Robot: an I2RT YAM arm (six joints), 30 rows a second.
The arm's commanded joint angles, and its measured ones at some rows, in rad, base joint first. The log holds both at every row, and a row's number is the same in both.
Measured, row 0:
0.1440, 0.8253, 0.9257, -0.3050, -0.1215, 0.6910
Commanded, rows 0 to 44:
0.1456, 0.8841, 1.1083, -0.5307, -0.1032, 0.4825
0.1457, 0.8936, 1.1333, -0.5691, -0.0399, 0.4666
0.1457, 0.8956, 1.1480, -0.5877, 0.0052, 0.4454
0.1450, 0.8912, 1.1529, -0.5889, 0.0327, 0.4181
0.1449, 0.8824, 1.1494, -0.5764, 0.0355, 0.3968
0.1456, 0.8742, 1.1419, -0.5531, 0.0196, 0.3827
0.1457, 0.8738, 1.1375, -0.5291, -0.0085, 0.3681
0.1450, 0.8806, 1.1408, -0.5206, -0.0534, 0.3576
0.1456, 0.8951, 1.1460, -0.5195, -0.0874, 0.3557
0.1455, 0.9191, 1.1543, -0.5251, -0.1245, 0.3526
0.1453, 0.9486, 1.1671, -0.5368, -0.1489, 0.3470
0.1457, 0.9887, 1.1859, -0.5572, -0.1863, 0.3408
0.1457, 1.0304, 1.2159, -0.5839, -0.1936, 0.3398
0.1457, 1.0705, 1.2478, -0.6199, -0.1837, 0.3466
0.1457, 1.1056, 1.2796, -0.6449, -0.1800, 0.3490
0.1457, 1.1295, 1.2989, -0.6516, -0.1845, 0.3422
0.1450, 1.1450, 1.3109, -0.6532, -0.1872, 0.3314
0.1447, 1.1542, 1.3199, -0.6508, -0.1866, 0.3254
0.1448, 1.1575, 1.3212, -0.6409, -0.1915, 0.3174
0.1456, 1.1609, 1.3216, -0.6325, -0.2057, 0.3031
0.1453, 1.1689, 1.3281, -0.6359, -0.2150, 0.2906
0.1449, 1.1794, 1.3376, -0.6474, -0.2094, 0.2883
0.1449, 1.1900, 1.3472, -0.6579, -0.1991, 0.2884
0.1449, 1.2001, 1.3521, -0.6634, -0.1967, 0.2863
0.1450, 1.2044, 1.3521, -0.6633, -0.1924, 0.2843
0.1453, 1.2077, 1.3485, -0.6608, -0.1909, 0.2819
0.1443, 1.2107, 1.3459, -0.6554, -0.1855, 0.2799
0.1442, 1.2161, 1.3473, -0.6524, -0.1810, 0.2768
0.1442, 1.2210, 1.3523, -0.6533, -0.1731, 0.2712
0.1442, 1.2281, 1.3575, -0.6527, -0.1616, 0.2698
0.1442, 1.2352, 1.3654, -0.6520, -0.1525, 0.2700
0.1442, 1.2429, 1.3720, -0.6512, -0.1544, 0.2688
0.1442, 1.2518, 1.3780, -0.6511, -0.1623, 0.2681
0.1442, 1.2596, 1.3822, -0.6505, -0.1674, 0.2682
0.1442, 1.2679, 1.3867, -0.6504, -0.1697, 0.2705
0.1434, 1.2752, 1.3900, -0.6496, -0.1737, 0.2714
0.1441, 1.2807, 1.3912, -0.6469, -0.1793, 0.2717
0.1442, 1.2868, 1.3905, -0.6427, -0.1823, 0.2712
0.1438, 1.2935, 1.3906, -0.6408, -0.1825, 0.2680
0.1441, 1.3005, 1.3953, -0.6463, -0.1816, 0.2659
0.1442, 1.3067, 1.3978, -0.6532, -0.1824, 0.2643
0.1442, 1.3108, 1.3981, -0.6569, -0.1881, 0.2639
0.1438, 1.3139, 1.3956, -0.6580, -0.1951, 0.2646
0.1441, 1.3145, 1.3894, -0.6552, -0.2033, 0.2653
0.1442, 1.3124, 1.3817, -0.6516, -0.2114, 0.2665
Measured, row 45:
0.1440, 1.3060, 1.3663, -0.6376, -0.1749, 0.2852
